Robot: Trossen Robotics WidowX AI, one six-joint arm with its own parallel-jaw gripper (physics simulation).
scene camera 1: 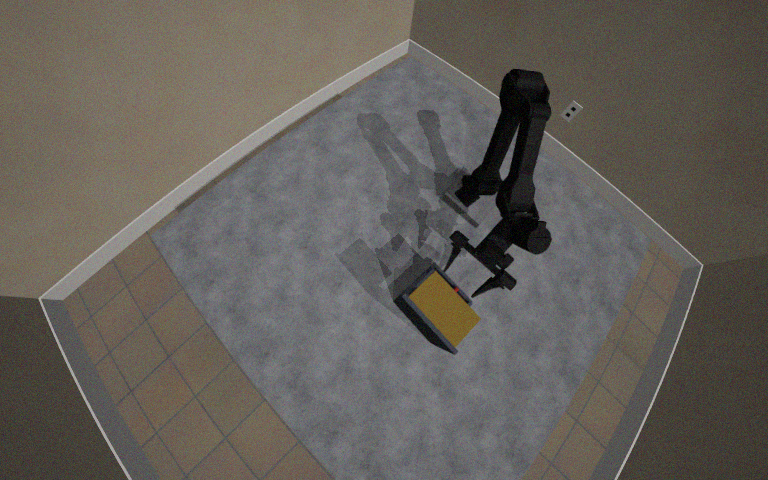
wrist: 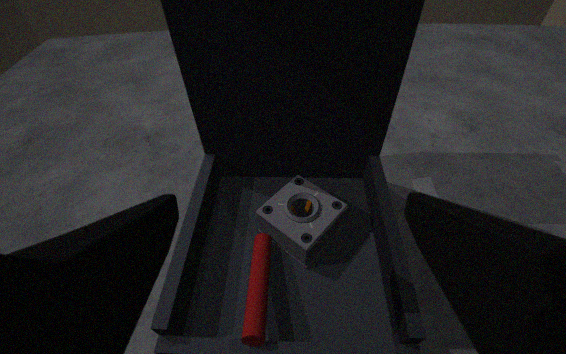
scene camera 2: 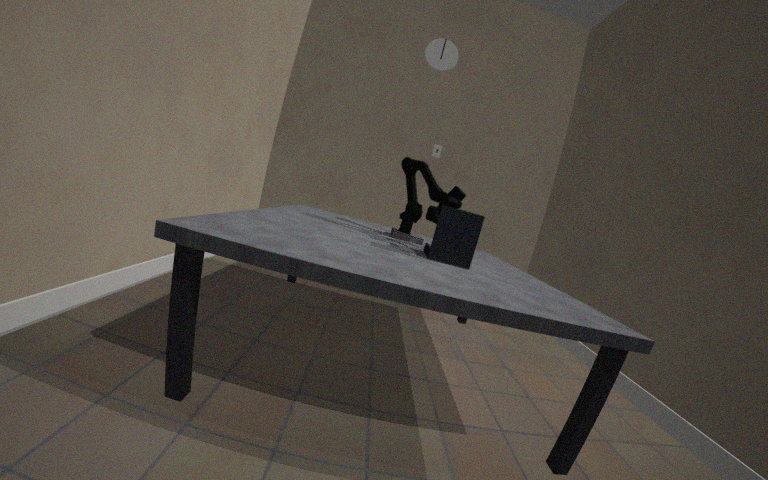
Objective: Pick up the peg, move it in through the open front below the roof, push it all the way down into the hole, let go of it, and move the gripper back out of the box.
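Where they show: gripper, fingertip midpoint: (scene camera 1: 457, 284) (wrist: 293, 204); arm's base, link origin: (scene camera 1: 467, 195) (scene camera 2: 404, 232).
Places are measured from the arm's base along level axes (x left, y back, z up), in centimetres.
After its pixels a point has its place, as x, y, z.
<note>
The red peg (wrist: 257, 290) @(20.7, -26.6, -0.1) (scene camera 1: 456, 289) @(20.5, -24.3, 0.3) lies inside the box, left of centre in the wrist view. Its far end is beside the left corner of the grey block (wrist: 327, 220) @(16.4, -32.2, 0.5), and its near end is at the front lip. The block has a round hole (wrist: 302, 207) @(18.4, -34.1, -0.7) with orange showing inside. The box (wrist: 185, 250) @(26.1, -28.5, 0.5) (scene camera 1: 424, 328) @(21.3, -39.8, 9.1) (scene camera 2: 455, 237) @(19.6, -40.0, 6.8) has a yellow-topped roof (scene camera 1: 444, 308) @(19.5, -35.0, 16.9) and low side walls. My gripper (wrist: 293, 204) @(18.4, -26.5, 9.6) (scene camera 1: 459, 283) @(18.4, -26.5, 9.6) is open and empty outside the open front, its fingers wide apart. In the scene camera 2 view the box hides the fingers.
The box's tall dark back wall (wrist: 295, 90) @(19.5, -39.0, 7.1) rises behind the block. The box and arm stand on a grey table (scene camera 1: 317, 362) @(12.7, -67.5, -3.3) (scene camera 2: 339, 254) @(-12.6, -73.1, -3.3). A narrow grey bar (scene camera 1: 459, 209) @(2.1, -5.0, -1.2) (scene camera 2: 407, 236) @(2.2, -5.0, -1.0) lies by the arm's base. Arm shadows fall beside the box.
</note>
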